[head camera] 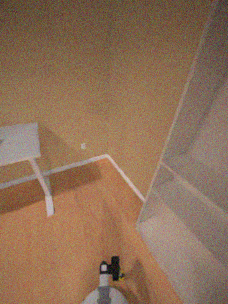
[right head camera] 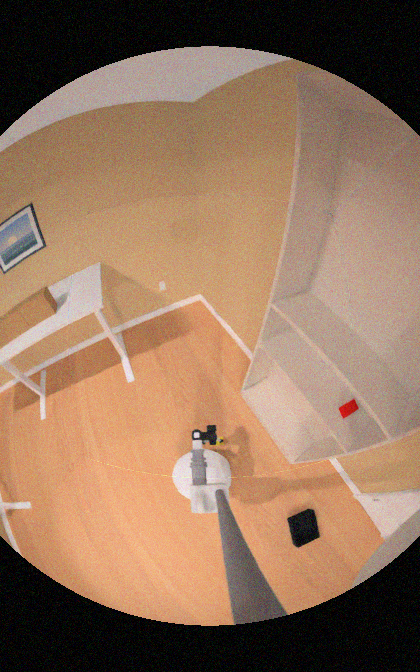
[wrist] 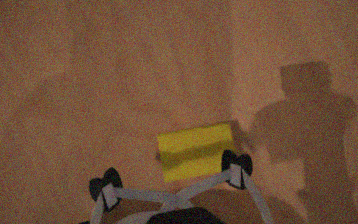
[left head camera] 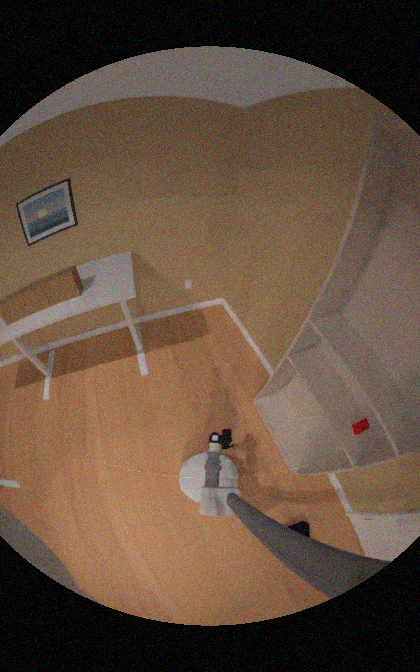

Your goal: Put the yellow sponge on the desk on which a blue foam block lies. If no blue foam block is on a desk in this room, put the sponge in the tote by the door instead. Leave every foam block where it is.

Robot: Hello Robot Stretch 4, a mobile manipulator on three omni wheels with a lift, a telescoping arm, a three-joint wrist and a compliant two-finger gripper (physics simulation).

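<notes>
The yellow sponge (wrist: 192, 145) lies on the floor in the wrist view, with small yellow bits of it beside the gripper in the right head view (right head camera: 220, 441). My gripper (wrist: 171, 172) (right head camera: 214, 440) is open above the floor. The sponge is ahead of the fingertips and right of their middle; the right fingertip overlaps its lower right corner in the wrist view. A white desk (head camera: 22, 145) (left head camera: 112, 280) (right head camera: 82, 295) stands at the left wall. No blue foam block shows on its visible part. The black tote (left head camera: 301, 528) (right head camera: 303, 527) is on the floor at the right.
A brown box (left head camera: 42, 295) (right head camera: 30, 312) stands on the desk and hides part of its top. A tall shelf unit (head camera: 176, 107) (left head camera: 345, 232) (right head camera: 289, 220) stands close on the right, with a red block (left head camera: 360, 426) (right head camera: 348, 408) inside. A white leg (left head camera: 10, 483) (right head camera: 17, 505) shows at the lower left.
</notes>
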